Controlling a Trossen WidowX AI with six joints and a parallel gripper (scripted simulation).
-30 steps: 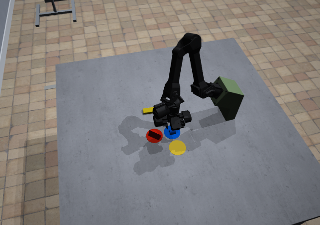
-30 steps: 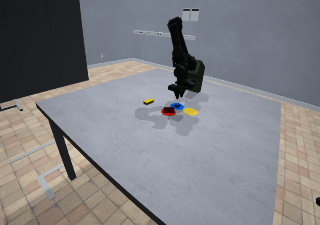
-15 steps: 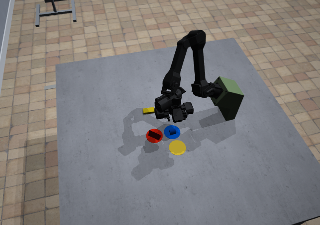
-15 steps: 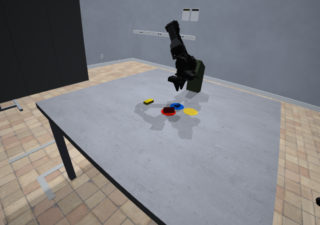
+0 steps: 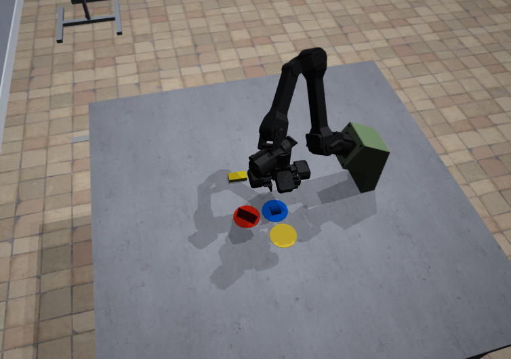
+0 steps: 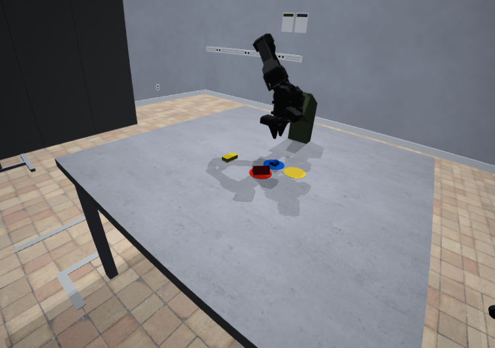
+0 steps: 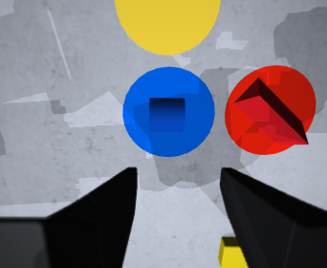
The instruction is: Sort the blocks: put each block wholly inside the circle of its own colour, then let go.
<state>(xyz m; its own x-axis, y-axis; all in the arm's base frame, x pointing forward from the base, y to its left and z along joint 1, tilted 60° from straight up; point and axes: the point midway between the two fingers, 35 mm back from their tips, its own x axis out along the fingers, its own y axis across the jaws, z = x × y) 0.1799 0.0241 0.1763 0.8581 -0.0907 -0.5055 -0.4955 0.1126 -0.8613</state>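
Right now the yellow block is 18 cm to the right of my hand, 15 cm below it and 5 cm ahead of it. From my hand the other things lie so: blue block: 15 cm below; then dark red block: 15 cm below, 10 cm ahead, 2 cm to the right; then blue circle: 16 cm below.
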